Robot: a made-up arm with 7 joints. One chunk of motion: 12 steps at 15 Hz.
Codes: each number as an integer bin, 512 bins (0 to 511) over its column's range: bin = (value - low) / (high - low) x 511, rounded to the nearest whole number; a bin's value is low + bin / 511 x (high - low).
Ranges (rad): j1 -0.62..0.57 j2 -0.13..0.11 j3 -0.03..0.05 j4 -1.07..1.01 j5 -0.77..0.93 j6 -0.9..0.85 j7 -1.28..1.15
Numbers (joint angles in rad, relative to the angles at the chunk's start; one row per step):
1: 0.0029 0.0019 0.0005 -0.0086 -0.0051 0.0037 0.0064
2: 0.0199 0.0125 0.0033 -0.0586 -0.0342 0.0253 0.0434
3: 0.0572 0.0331 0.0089 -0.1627 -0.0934 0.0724 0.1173
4: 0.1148 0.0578 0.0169 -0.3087 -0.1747 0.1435 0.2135
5: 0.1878 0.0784 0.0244 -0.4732 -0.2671 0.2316 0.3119
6: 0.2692 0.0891 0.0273 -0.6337 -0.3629 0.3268 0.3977
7: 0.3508 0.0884 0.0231 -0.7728 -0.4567 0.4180 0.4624
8: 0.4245 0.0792 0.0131 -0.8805 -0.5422 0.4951 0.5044
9: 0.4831 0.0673 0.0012 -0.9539 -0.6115 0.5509 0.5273
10: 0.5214 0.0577 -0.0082 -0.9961 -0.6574 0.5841 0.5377
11: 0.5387 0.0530 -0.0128 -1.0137 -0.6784 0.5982 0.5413
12: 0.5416 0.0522 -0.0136 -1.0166 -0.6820 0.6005 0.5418
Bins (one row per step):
1: 267 281 195 261 230 264 271
2: 275 303 213 248 221 270 278
3: 291 347 248 223 203 284 294
4: 316 400 300 187 179 305 314
5: 347 444 347 147 151 330 335
6: 382 467 366 107 122 358 353
7: 417 465 339 73 94 385 366
8: 449 445 275 47 68 407 375
9: 474 420 199 29 48 424 380
10: 490 400 139 18 34 433 382
11: 498 390 110 14 28 437 383
12: 499 388 105 13 26 438 383

